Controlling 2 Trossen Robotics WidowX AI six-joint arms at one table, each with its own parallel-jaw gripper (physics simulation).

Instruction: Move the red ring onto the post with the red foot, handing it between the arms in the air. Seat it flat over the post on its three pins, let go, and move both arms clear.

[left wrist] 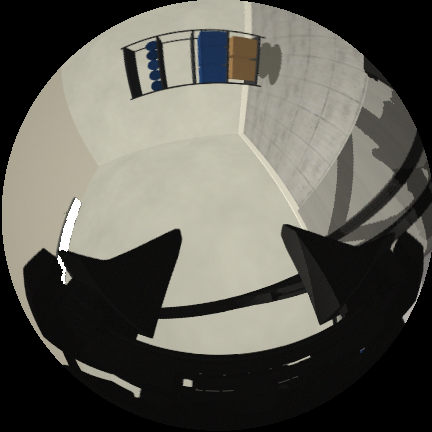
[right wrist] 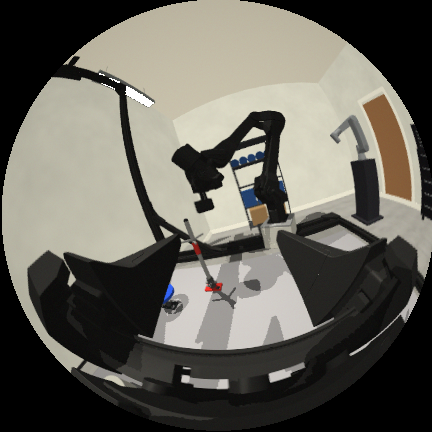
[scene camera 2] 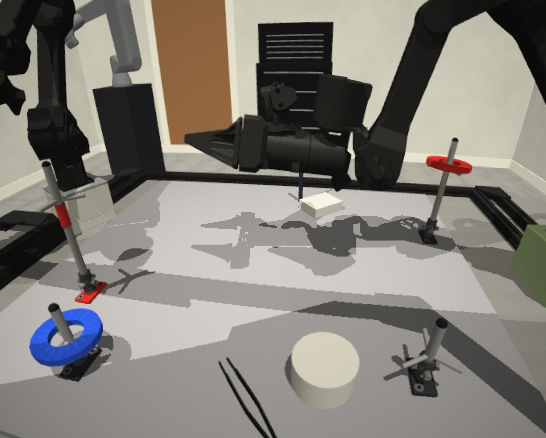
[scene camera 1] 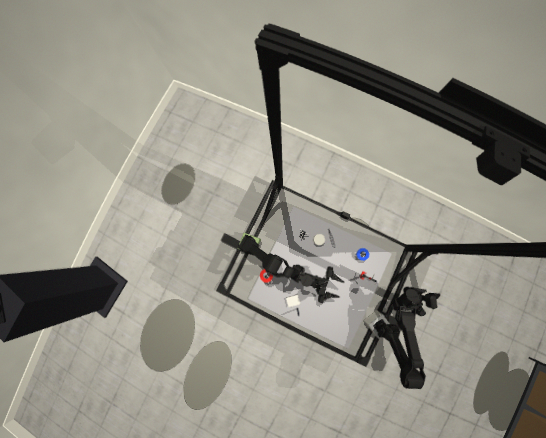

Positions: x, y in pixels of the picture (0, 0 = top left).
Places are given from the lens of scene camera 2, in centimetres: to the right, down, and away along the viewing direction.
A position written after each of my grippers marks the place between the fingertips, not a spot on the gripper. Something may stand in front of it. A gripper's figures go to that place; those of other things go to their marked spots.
my right gripper [scene camera 2: 192, 140]: -11, -11, 42
blue ring [scene camera 2: 45, 354]: -22, 13, 28
white block [scene camera 2: 319, 205]: 9, -3, 62
short post [scene camera 2: 428, 358]: 15, 13, 28
The marked spots on the blue ring and the white block are 49 cm apart.
